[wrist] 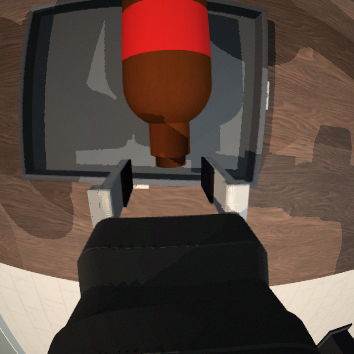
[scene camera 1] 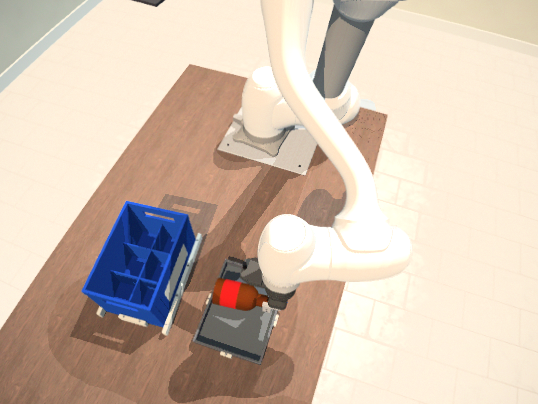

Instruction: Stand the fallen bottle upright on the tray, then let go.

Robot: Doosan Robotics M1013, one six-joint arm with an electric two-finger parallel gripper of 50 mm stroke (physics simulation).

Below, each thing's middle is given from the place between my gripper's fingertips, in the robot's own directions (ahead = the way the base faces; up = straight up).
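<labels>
There is the brown bottle (scene camera 1: pixel 228 293), and my hand is 30 mm above it, 20 mm short of it and 80 mm to the left of it.
</labels>
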